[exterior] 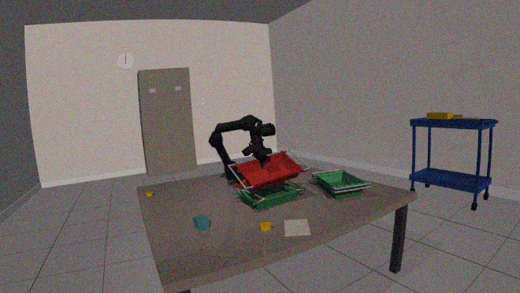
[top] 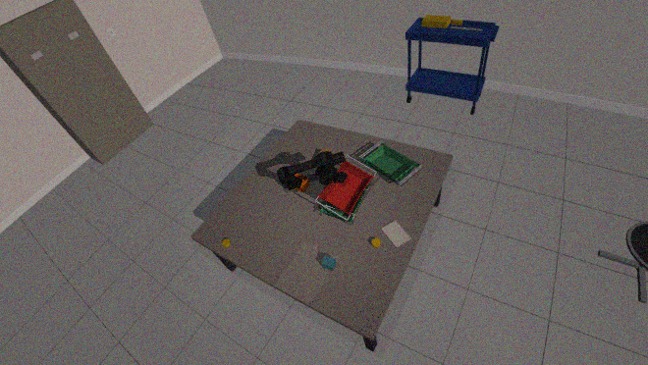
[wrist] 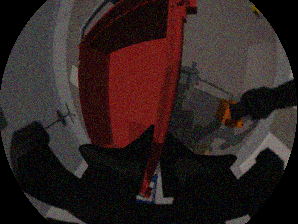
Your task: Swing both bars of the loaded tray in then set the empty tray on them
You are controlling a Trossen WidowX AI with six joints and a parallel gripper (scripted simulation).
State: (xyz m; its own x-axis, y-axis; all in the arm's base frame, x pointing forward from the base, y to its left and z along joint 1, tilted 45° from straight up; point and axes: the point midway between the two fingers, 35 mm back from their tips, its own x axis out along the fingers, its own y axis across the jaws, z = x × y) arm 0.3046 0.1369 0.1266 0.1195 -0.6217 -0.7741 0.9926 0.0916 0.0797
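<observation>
Now: the red tray 80 mm ahead of my gripper tip and 10 mm above it. The rest, counted from my gripper tip: white card 410 mm ahead, 50 mm to the right, 180 mm below; teal block 190 mm ahead, 390 mm to the right, 160 mm below; tan box 290 mm behind, 280 mm to the left, 150 mm below.
</observation>
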